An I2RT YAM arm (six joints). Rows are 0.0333 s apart.
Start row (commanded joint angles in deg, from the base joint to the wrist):
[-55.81, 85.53, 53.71, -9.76, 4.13, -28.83]
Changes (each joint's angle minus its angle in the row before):
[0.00, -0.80, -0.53, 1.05, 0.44, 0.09]
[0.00, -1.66, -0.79, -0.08, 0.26, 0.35]
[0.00, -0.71, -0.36, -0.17, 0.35, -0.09]
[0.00, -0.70, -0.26, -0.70, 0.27, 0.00]
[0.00, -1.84, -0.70, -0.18, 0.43, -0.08]
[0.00, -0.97, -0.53, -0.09, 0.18, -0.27]
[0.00, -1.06, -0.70, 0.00, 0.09, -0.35]
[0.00, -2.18, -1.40, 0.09, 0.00, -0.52]
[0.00, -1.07, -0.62, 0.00, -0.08, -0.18]
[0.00, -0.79, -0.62, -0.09, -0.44, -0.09]
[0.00, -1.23, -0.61, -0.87, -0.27, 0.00]
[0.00, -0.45, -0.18, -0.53, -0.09, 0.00]
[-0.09, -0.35, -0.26, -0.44, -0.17, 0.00]
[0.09, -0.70, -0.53, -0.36, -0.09, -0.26]
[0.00, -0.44, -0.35, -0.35, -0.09, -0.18]
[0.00, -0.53, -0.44, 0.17, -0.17, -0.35]
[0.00, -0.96, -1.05, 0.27, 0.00, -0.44]
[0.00, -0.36, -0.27, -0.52, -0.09, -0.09]
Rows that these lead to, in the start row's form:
[-55.81, 84.73, 53.18, -8.71, 4.57, -28.74]
[-55.81, 83.07, 52.39, -8.79, 4.83, -28.39]
[-55.81, 82.36, 52.03, -8.96, 5.18, -28.48]
[-55.81, 81.66, 51.77, -9.66, 5.45, -28.48]
[-55.81, 79.82, 51.07, -9.84, 5.88, -28.56]
[-55.81, 78.85, 50.54, -9.93, 6.06, -28.83]
[-55.81, 77.79, 49.84, -9.93, 6.15, -29.18]
[-55.81, 75.61, 48.44, -9.84, 6.15, -29.70]
[-55.81, 74.54, 47.82, -9.84, 6.07, -29.88]
[-55.81, 73.75, 47.20, -9.93, 5.63, -29.97]
[-55.81, 72.52, 46.59, -10.80, 5.36, -29.97]
[-55.81, 72.07, 46.41, -11.33, 5.27, -29.97]
[-55.90, 71.72, 46.15, -11.77, 5.10, -29.97]
[-55.81, 71.02, 45.62, -12.13, 5.01, -30.23]
[-55.81, 70.58, 45.27, -12.48, 4.92, -30.41]
[-55.81, 70.05, 44.83, -12.31, 4.75, -30.76]
[-55.81, 69.09, 43.78, -12.04, 4.75, -31.20]
[-55.81, 68.73, 43.51, -12.56, 4.66, -31.29]

